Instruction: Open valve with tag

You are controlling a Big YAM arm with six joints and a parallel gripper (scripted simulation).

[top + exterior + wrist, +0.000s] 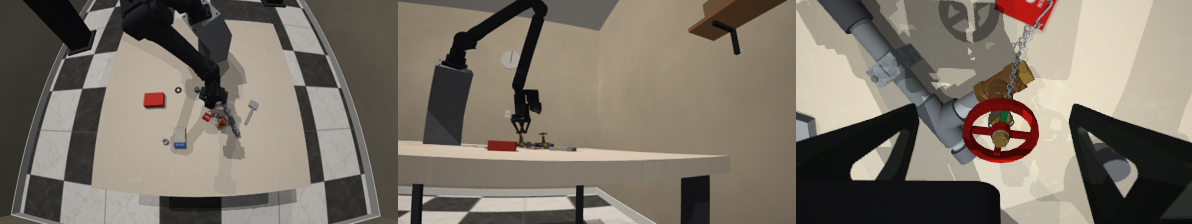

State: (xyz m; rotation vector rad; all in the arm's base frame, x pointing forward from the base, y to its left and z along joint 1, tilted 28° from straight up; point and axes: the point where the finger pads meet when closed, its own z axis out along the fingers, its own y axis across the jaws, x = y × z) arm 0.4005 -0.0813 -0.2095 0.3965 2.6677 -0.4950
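The red tag is 50 mm ahead of my hand, 50 mm to the right of it and 80 mm below it. From my hand the other things lie so: blue box: 150 mm ahead, 210 mm to the right, 70 mm below; then red block: 90 mm behind, 340 mm to the right, 70 mm below; then grey hammer-like tool: 50 mm ahead, 230 mm to the left, 80 mm below.
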